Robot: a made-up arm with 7 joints.
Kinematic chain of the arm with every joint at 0, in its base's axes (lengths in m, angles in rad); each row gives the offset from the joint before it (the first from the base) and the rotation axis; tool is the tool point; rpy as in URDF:
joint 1: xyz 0 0 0 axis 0.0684 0.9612 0.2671
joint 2: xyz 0 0.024 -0.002 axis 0.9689 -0.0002 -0.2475
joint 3: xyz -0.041 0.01 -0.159 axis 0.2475 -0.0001 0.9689
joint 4: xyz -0.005 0 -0.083 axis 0.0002 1 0
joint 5: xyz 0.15 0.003 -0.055 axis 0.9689 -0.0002 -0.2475
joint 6: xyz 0.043 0 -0.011 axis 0.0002 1 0
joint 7: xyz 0.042 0 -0.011 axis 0.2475 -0.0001 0.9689
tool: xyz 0 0 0 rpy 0 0.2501 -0.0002
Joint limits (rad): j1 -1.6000..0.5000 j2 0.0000..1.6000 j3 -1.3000..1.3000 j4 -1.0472..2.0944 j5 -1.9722..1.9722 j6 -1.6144..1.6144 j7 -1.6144..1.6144
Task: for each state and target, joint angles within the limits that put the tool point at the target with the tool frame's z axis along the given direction. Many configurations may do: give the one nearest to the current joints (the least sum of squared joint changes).
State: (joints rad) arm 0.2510 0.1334 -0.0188 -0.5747 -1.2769 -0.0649 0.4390
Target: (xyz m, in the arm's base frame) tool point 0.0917 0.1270 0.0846 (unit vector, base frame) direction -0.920 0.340 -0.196
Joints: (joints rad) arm -0.5442 0.8131 0.7843 -1.0407 -1.0867 -0.3744 0.4390
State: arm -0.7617 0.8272 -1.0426 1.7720 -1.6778 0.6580 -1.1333
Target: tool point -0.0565 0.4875 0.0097 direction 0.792 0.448 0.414
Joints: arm -0.1128 1.3505 -1.0334 2.0865 -1.5398 0.3890 -1.1333
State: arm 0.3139 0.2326 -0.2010 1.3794 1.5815 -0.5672 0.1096
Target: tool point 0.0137 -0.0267 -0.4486 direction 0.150 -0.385 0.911
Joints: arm 0.1030 0.0000 -0.2844 0.8465 0.6481 -0.8089 0.1096
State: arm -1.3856 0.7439 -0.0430 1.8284 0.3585 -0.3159 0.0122
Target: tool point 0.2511 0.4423 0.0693 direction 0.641 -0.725 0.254
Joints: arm -1.1751 1.4138 -0.0710 1.2187 0.4734 -0.1103 0.0122
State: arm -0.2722 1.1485 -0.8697 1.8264 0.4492 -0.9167 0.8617
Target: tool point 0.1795 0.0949 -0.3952 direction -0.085 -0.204 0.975
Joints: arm -0.3204 0.4836 -0.7504 0.7978 -0.3261 -0.9613 0.8616
